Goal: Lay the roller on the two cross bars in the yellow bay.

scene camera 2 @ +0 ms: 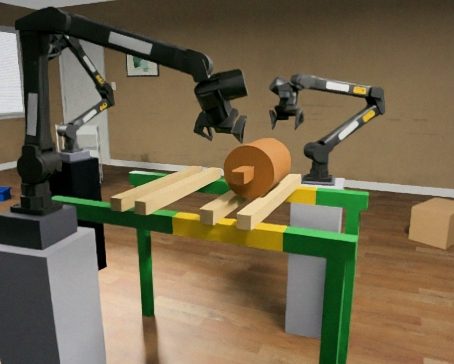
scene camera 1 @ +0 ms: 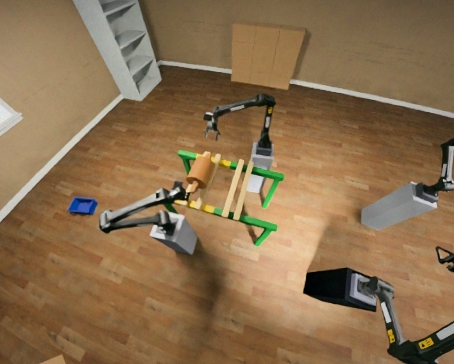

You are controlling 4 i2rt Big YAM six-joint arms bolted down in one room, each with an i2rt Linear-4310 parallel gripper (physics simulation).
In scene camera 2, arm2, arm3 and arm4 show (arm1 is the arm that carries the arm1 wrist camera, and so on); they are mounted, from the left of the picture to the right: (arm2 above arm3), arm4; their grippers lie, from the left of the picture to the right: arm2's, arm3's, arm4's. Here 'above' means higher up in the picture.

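Observation:
The orange roller lies level across two pale cross bars, its body resting on the left bar and right bar in the yellow bay. Its square near end stub sticks out free. In scene camera 2, arm3's gripper is open above the roller's near end, apart from it. Arm4's gripper is open above the far end. Arm2's gripper is mostly hidden behind arm3. In scene camera 1, the upper arm's gripper is open; the left arm's gripper is by the near stub.
Two more pale bars lie across the green frame, left of the roller in scene camera 2. A blue bin lies on the floor. A black pedestal and a grey pedestal stand right in scene camera 1.

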